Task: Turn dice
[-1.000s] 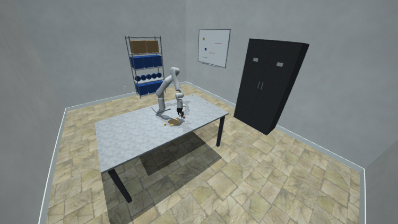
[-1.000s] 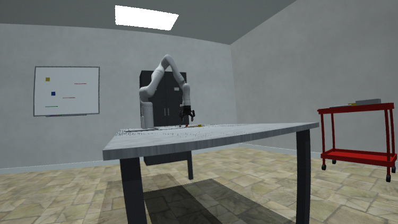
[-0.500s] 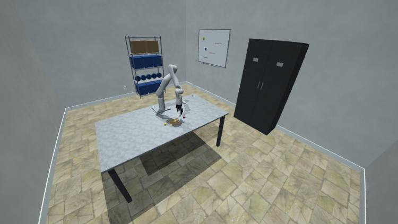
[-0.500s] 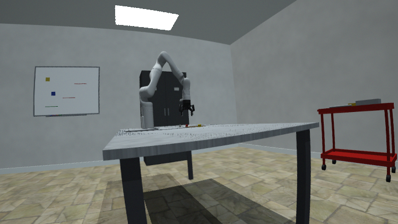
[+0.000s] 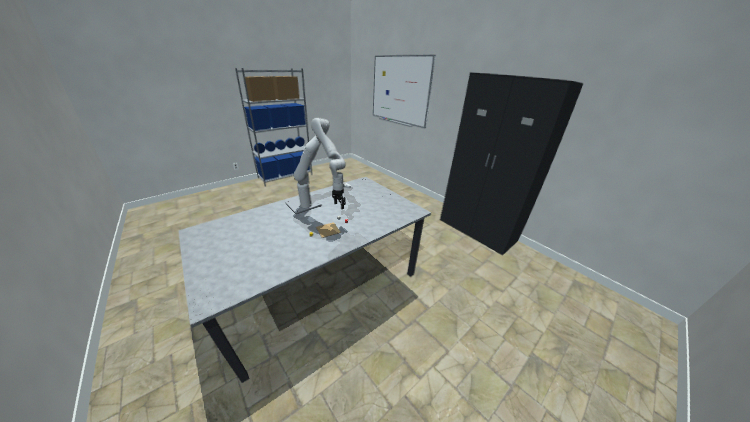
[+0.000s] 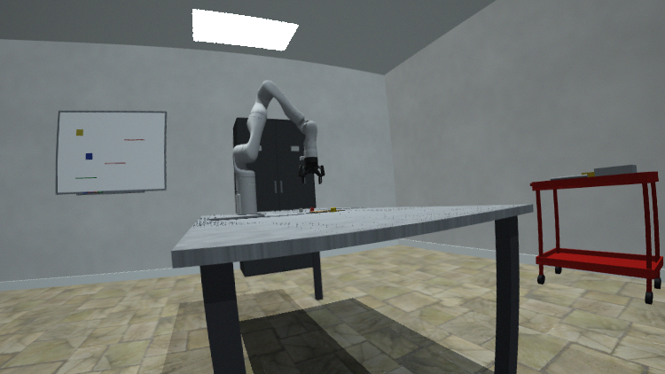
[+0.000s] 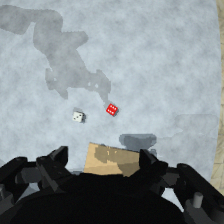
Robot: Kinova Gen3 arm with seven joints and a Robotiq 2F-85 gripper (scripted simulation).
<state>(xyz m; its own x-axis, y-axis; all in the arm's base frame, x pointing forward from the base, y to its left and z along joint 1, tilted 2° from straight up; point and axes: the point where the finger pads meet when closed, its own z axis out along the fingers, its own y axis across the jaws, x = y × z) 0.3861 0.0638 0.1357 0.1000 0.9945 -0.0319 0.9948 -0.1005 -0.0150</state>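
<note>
My gripper is now 20 mm past the yellow die, 240 mm to the left of it and 150 mm above it. From my hand the other things lie so: red die: 10 mm ahead, 50 mm to the left, 150 mm below; then tan mat: 10 mm ahead, 110 mm to the right, 160 mm below; then white die: 60 mm behind, 40 mm to the left, 150 mm below.
</note>
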